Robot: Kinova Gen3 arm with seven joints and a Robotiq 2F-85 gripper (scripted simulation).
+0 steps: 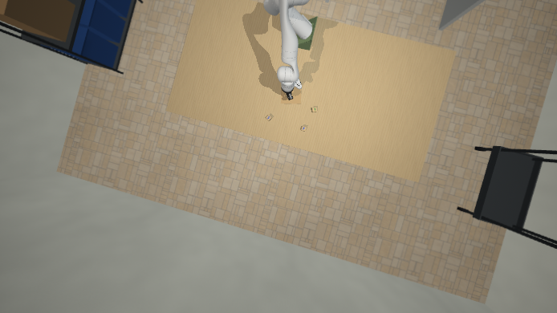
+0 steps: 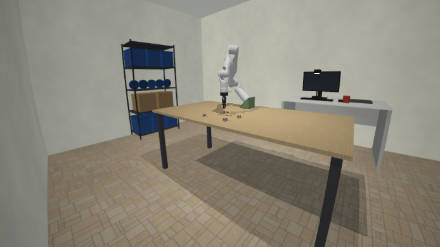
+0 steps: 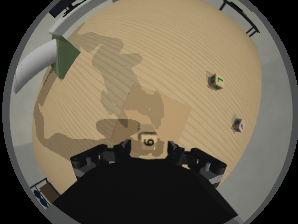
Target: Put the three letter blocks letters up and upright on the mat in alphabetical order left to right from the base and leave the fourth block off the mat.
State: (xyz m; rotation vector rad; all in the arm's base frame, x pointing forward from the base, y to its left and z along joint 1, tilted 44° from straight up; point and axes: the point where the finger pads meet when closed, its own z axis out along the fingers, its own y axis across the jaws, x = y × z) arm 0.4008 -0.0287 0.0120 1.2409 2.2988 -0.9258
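Right now my hand is 70 mm above the tan mat, 20 mm to the right of it and 10 mm past it. Round my hand: green-marked block: 200 mm to the left, 60 mm ahead, 50 mm below.
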